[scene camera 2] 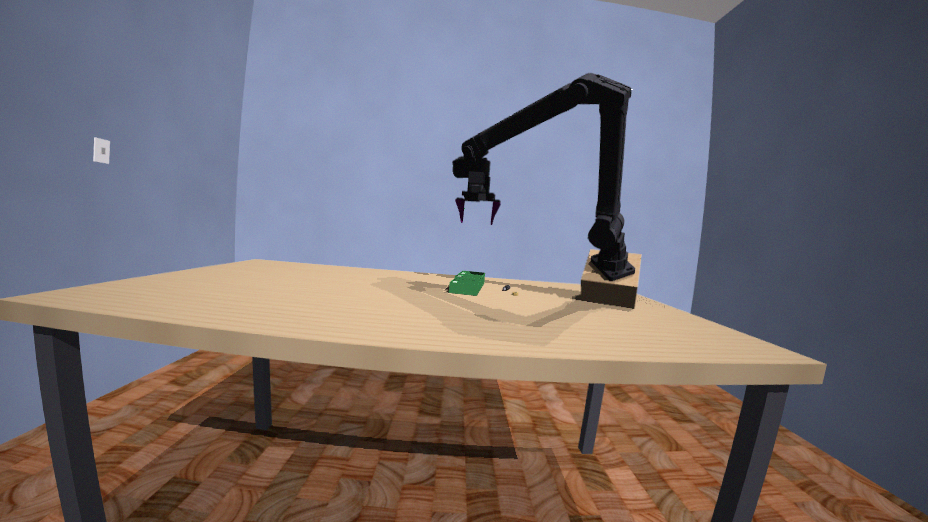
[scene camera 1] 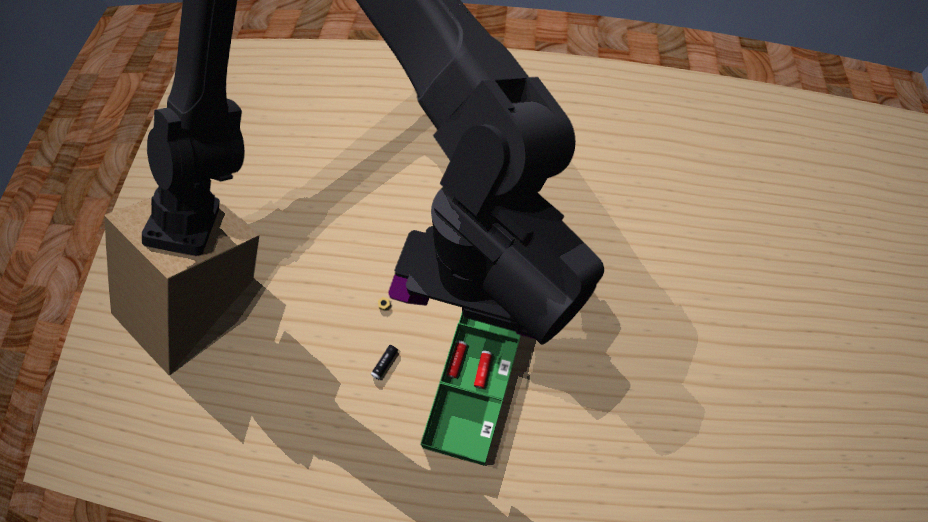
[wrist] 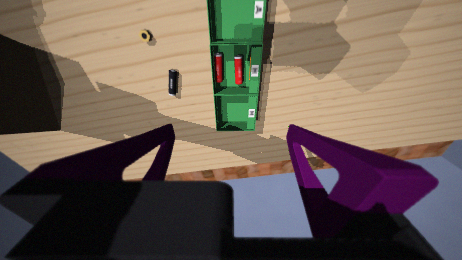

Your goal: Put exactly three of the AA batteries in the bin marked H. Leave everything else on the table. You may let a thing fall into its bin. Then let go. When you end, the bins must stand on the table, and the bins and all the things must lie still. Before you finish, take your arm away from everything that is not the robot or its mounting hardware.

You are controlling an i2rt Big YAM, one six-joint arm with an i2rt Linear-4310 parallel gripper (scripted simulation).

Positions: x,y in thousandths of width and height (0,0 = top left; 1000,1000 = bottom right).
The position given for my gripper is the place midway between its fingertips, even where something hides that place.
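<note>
I can see a green three-part bin (scene camera 1: 490,819), and I find the bin (scene camera 2: 507,543) again from another view. My gripper (scene camera 1: 509,597) is visible to me as well, and the wrist view gives me that same gripper (wrist: 499,502).
</note>
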